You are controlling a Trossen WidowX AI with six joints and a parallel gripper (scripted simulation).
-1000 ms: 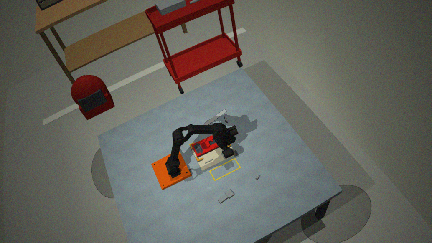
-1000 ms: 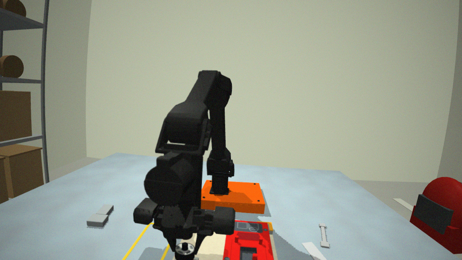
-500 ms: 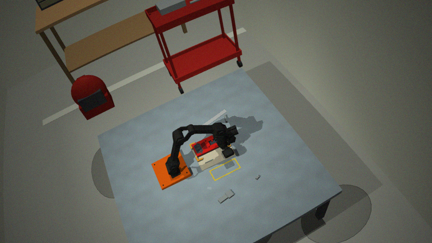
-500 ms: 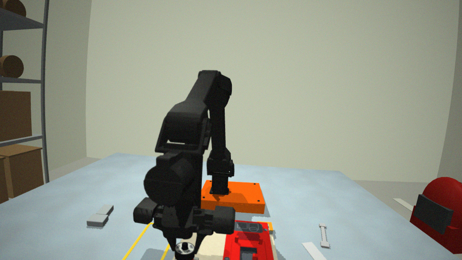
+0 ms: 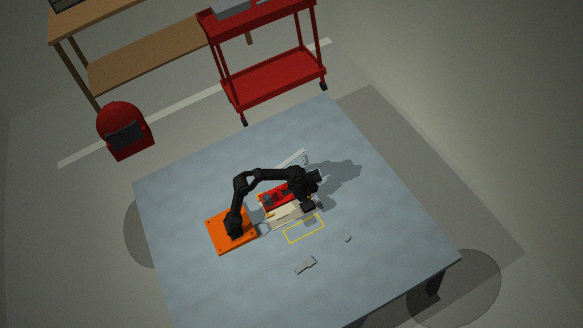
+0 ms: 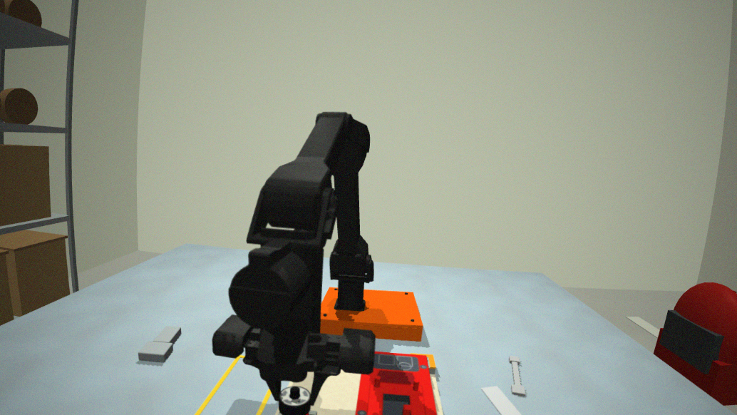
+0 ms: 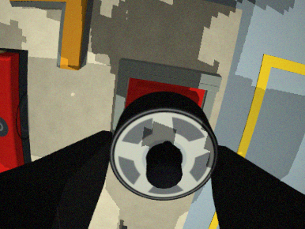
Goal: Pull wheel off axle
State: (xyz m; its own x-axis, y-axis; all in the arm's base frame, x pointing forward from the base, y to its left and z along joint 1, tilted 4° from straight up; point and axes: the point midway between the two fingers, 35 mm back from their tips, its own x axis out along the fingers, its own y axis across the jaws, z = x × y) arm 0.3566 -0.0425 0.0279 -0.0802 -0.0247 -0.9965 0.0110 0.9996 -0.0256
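The wheel lies right at my gripper tip. The rest, counted from my gripper tip: small bar (35 cm to the left, 15 cm behind, 4 cm below).
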